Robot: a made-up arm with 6 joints.
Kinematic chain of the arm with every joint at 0, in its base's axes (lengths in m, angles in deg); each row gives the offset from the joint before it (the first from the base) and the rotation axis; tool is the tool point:
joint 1: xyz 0 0 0.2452 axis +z
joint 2: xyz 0 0 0 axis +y
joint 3: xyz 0 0 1.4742 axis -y
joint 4: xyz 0 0 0 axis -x
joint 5: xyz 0.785 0 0 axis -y
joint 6: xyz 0 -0.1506 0 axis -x
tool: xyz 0 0 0
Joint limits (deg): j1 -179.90..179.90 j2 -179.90..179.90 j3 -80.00..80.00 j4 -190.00..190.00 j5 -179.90..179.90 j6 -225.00..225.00
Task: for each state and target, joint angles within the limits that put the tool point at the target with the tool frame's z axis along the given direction. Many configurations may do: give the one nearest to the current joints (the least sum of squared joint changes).
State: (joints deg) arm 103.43 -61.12 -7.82 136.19 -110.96 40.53
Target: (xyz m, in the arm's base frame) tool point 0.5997 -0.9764 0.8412 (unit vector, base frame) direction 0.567 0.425 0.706
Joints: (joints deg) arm 128.58 -94.57 -33.56 158.50 -134.44 31.77
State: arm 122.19 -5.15 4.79 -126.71 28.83 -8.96
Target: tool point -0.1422 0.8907 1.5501 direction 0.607 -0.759 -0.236
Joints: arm 94.38 4.68 2.25 -119.32 52.45 1.88
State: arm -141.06 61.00 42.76 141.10 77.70 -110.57
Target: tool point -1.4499 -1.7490 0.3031 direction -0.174 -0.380 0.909
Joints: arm -130.46 87.62 76.77 102.19 67.45 -104.01
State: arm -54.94 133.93 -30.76 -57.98 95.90 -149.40
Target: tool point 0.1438 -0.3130 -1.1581 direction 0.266 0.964 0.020
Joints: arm -68.87 134.48 -7.15 -98.14 50.07 -143.61
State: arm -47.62 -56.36 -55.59 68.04 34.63 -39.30
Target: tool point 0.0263 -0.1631 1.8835 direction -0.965 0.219 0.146
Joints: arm -32.32 -24.90 -8.72 34.73 80.69 -29.98
